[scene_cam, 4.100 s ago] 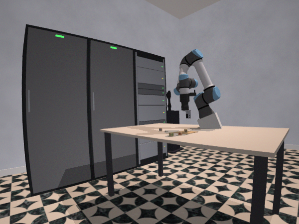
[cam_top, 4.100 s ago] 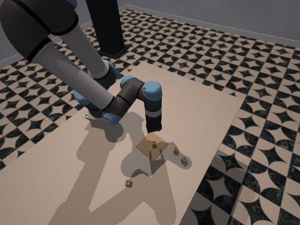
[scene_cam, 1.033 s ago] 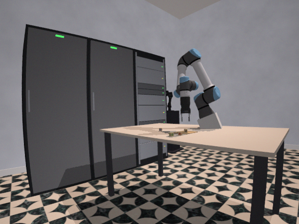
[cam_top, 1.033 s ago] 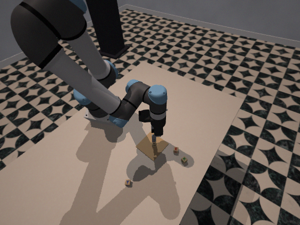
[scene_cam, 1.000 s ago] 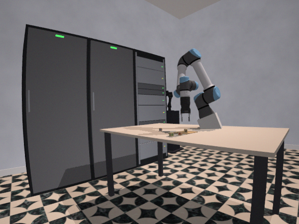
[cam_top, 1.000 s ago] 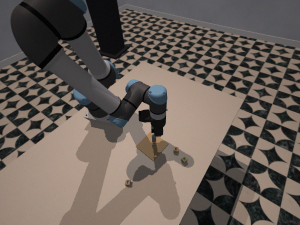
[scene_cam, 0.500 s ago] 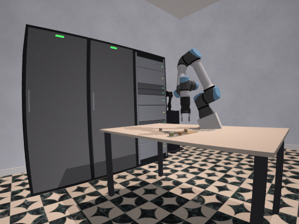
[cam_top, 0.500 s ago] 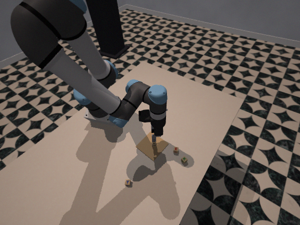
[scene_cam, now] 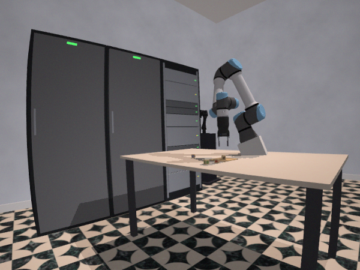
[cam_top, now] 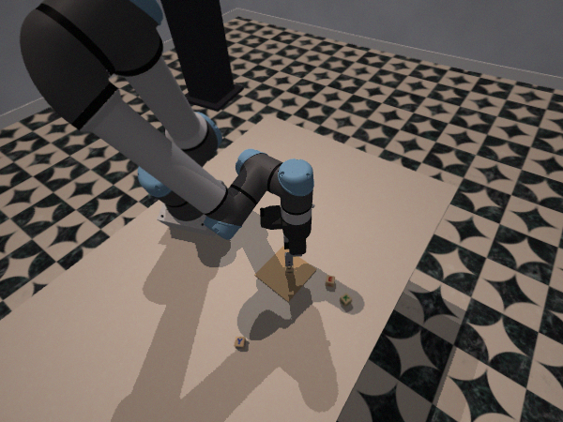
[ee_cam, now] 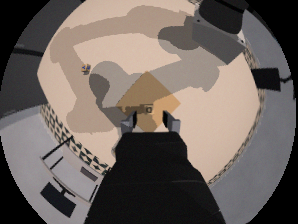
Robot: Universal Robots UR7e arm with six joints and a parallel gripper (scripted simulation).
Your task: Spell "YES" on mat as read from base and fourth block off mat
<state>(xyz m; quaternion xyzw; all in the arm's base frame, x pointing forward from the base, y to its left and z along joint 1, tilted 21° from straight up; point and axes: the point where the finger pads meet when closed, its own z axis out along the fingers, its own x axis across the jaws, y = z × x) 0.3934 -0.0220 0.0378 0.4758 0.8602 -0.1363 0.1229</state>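
My hand is 9 cm above the S block. Round my hand: mat 1 cm behind, 1 cm to the right, 11 cm below.
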